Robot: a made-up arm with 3 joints. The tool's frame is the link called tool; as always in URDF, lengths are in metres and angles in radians.
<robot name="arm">
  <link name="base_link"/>
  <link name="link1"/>
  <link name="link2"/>
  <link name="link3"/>
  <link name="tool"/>
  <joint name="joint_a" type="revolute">
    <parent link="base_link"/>
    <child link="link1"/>
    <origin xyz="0.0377 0.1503 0.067" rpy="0 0 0"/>
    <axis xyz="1 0 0"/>
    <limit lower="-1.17" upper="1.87"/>
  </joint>
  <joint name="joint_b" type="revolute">
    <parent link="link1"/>
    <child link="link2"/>
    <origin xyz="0.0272 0.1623 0.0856" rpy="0 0 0"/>
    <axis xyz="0 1 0"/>
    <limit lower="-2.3" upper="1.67"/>
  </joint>
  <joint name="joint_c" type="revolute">
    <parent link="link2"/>
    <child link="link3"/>
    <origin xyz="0.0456 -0.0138 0.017" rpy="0 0 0"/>
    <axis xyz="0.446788 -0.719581 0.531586"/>
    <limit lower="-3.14" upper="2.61"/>
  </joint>
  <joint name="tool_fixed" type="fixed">
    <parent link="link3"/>
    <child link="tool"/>
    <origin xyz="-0.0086 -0.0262 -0.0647" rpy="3.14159 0 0"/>
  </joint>
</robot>
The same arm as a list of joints. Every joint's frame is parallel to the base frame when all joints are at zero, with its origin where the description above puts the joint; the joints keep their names.
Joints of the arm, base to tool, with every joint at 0 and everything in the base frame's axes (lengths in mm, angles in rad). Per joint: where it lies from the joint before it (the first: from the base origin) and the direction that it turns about. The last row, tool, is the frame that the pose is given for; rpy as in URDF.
joint_a: axis 1 0 0 xyz 37.7 150.3 67.0
joint_b: axis 0 1 0 xyz 27.2 162.3 85.6
joint_c: axis 0.446788 -0.719581 0.531586 xyz 45.6 -13.8 17.0
tool: xyz -8.6 -26.2 -64.7 rpy 3.1416 0.0000 0.0000
Joint limits (rad, base to tool): -1.1700..1.8700 -2.3000..1.6700 -3.1400..2.6100

